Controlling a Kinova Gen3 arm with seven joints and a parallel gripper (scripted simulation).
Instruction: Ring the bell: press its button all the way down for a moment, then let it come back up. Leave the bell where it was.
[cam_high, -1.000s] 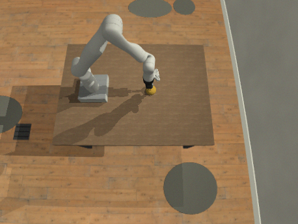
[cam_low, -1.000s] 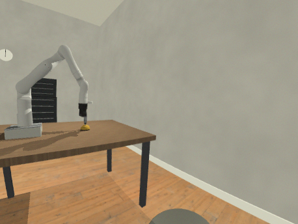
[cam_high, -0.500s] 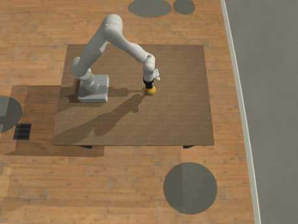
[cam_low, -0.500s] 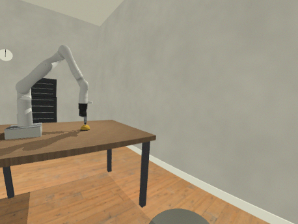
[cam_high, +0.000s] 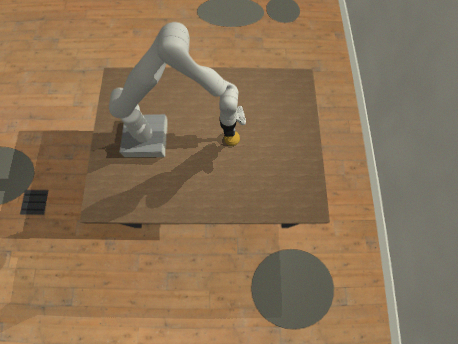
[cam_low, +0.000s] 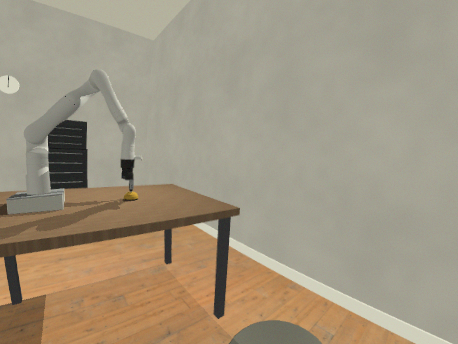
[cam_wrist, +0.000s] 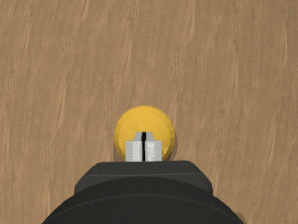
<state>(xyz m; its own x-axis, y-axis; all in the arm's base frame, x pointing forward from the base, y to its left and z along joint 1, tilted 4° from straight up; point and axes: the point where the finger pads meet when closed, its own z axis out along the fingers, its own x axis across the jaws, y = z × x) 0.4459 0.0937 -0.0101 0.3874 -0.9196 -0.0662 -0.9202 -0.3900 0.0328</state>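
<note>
My gripper is now 40 mm above the yellow bell.
</note>
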